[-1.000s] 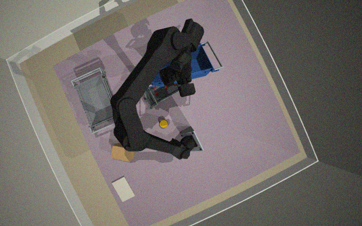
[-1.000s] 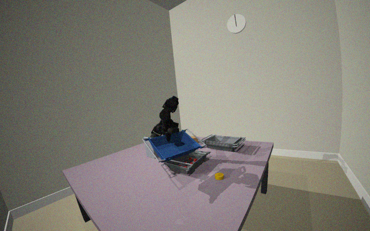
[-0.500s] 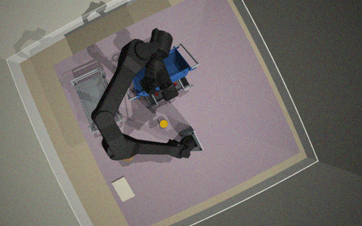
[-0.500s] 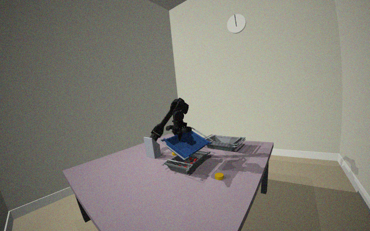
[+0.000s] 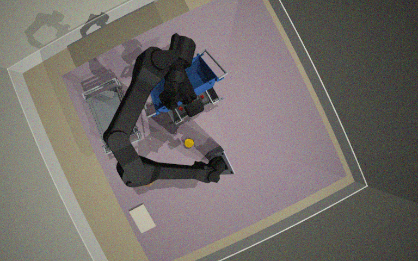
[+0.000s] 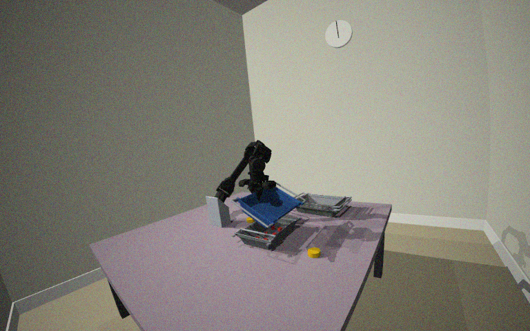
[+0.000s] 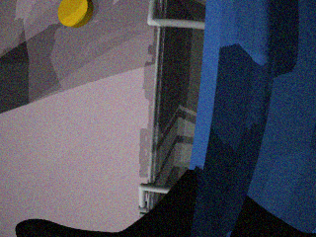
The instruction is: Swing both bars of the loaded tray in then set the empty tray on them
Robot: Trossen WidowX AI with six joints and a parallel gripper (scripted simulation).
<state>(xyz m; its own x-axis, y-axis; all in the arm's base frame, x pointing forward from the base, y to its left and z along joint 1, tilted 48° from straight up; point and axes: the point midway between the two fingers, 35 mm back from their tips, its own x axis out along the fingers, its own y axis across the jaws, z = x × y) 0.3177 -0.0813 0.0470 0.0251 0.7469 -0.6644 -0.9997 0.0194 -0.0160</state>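
Now: gripper tip 80 mm short of the blue tray and 10 mm above it. From my gripper tip the other things lie so: white pad 430 mm behind, 580 mm to the left, 180 mm below; cardboard box 210 mm behind, 440 mm to the left, 150 mm below.
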